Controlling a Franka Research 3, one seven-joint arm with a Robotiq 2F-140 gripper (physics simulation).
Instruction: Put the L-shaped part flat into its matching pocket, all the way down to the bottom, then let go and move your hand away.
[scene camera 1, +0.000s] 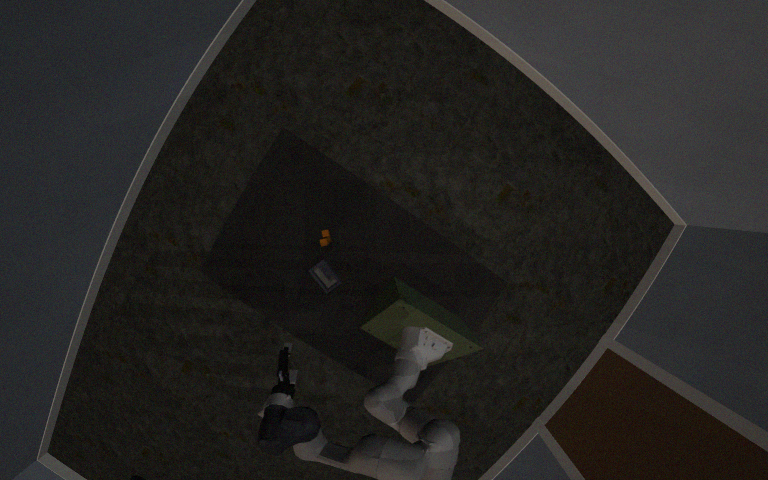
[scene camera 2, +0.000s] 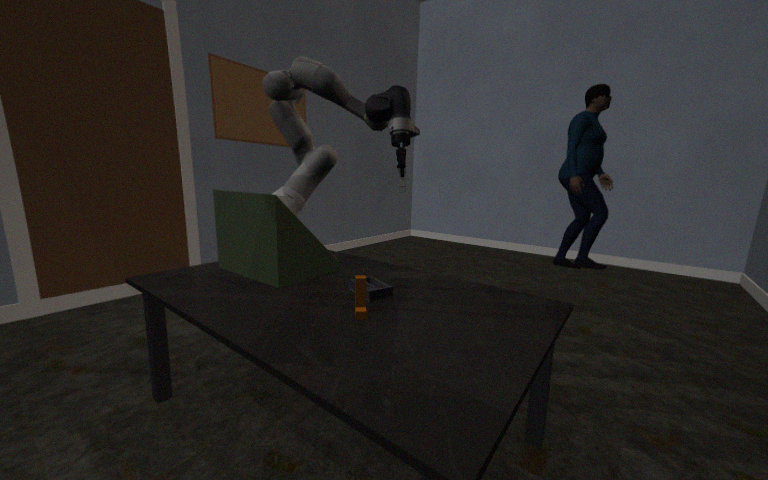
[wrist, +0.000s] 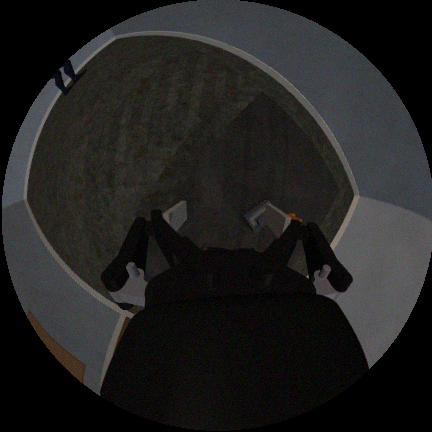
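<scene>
The orange L-shaped part (scene camera 1: 323, 242) (scene camera 2: 360, 293) (wrist: 295, 218) stands upright on the table, with a tall column and a short foot low down. Beside it lies a grey tray (scene camera 1: 333, 286) (scene camera 2: 381, 292) (wrist: 254, 209) with a pocket; in the wrist view an angled pocket shape shows, partly covered by a fingertip. My gripper (scene camera 1: 290, 361) (scene camera 2: 402, 185) (wrist: 225, 210) is open and empty. It hangs high above the table's level, pointing down, off to the robot's side and well apart from both part and tray. In the wrist view a fingertip lies in front of part of the tray.
The dark table (scene camera 1: 271, 186) (scene camera 2: 424, 350) carries a large green wedge-shaped block (scene camera 1: 382, 325) (scene camera 2: 246, 237), from which the arm rises. The tray lies between this block's side and the orange part. A person (scene camera 2: 586, 141) stands on the floor behind the table.
</scene>
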